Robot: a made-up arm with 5 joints.
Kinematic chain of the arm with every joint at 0, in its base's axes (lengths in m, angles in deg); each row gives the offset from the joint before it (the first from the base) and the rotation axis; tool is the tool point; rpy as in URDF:
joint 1: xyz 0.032 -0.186 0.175 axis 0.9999 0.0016 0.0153
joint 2: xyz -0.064 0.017 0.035 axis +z
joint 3: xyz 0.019 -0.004 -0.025 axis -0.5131 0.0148 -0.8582
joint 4: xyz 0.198 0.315 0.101 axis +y
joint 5: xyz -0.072 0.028 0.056 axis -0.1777 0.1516 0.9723
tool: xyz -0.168 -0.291 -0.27 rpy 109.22 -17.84 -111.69
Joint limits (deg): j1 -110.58..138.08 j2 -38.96..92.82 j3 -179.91..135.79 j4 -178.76..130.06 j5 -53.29..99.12
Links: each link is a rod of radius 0.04 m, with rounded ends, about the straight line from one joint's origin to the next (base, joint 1, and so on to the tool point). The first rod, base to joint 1, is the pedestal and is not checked.
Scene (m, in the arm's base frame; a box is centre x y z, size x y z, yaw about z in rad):
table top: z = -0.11
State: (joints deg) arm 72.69 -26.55 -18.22 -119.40 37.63
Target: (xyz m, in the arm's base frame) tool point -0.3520 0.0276 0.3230
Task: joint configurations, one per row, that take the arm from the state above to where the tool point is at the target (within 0.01 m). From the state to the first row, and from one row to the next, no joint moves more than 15 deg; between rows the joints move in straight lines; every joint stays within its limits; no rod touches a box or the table.
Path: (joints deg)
1: 68.62 -13.73 -27.14 -110.29 28.67
2: 64.56 -0.92 -36.07 -101.18 19.71
3: 60.49 11.90 -44.99 -92.07 10.76
4: 56.42 24.71 -53.91 -82.96 1.80
5: 52.36 37.53 -62.84 -73.84 -7.16
6: 48.29 50.34 -71.76 -64.73 -16.12

